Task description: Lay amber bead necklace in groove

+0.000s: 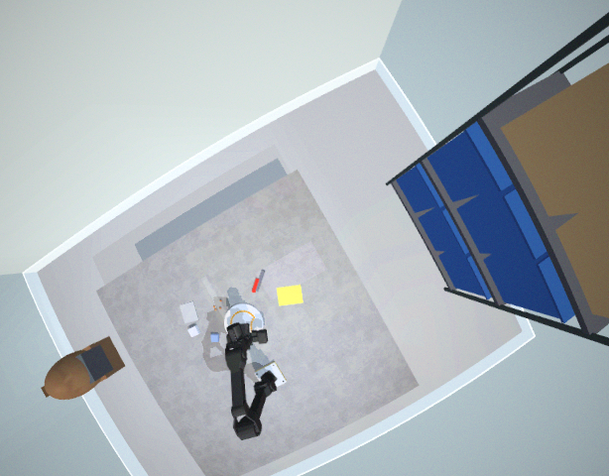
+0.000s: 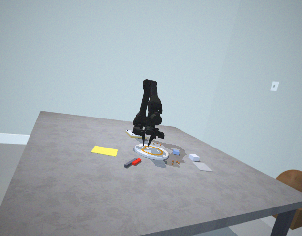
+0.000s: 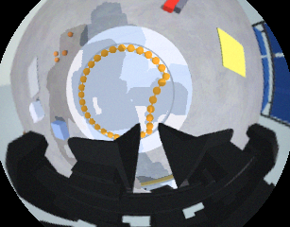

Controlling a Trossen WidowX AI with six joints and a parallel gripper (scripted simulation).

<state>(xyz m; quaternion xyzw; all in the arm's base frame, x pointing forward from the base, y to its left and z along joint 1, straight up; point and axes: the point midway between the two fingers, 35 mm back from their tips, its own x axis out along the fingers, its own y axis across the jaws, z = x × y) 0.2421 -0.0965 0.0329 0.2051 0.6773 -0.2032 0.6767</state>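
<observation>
My gripper tip is 5 cm short of the round white bead board, 1 cm to the right of it and 1 cm above it. From my gripper tip the other things lie so: yellow sheet (26 cm to the right, 2 cm below, 1 cm ahead); then blue block (18 cm to the left, 9 cm ahead, 1 cm below); then grey tool (18 cm to the right, 16 cm ahead, 1 cm below).
</observation>
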